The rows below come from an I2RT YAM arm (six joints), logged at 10 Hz.
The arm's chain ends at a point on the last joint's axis. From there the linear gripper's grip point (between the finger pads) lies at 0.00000 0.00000 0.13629 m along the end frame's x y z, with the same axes.
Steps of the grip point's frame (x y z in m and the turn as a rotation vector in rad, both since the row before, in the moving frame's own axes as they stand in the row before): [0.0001, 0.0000, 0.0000, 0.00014, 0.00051, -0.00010]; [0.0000, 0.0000, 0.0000, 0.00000, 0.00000, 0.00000]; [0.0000, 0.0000, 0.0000, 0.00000, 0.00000, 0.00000]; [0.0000, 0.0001, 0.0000, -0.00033, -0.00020, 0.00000]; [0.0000, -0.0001, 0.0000, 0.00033, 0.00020, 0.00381]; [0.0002, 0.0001, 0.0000, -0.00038, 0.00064, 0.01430]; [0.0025, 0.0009, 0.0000, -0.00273, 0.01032, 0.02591]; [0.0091, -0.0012, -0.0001, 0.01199, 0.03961, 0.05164]
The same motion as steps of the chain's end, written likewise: [0.0000, 0.0000, 0.0000, 0.00014, 0.00051, -0.00010]; [0.0000, 0.0000, 0.0000, 0.00000, 0.00000, 0.00000]; [0.0000, 0.0000, 0.0000, 0.00000, 0.00000, 0.00000]; [0.0000, 0.0001, 0.0000, -0.00033, -0.00020, 0.00000]; [0.0000, -0.0001, 0.0000, 0.00033, 0.00020, 0.00381]; [0.0001, 0.0000, 0.0000, -0.00038, 0.00064, 0.01430]; [0.0011, 0.0005, 0.0000, -0.00273, 0.01032, 0.02591]; [0.0037, 0.0003, 0.0000, 0.01199, 0.03961, 0.05164]
